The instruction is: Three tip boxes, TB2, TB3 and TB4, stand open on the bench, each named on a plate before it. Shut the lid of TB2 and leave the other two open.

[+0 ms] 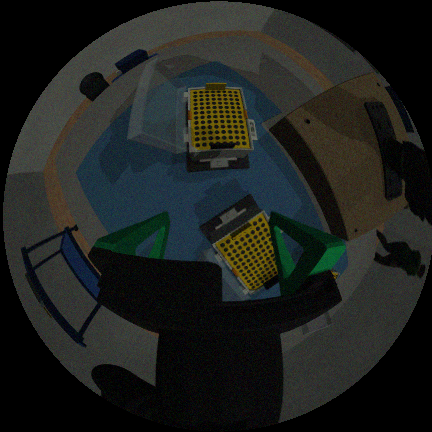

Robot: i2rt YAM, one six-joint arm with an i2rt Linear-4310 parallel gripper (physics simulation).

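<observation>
One tip box with a yellow perforated rack stands in the upper middle, its clear lid swung open to the left. Its name plate is at its near side, too small to read. A second tip box stands turned at an angle in the lower middle, partly behind the right finger. Its plate is also unreadable, and its lid is mostly hidden. A small yellow piece, perhaps of the third box, shows beyond the right finger. My gripper has its green fingers wide apart, with nothing held between them, above the bench.
A blue mat lies under the boxes. A large brown wooden block stands at the right with a black bar on it. A blue rack stands at the lower left. A blue object and a dark round object are at the upper left.
</observation>
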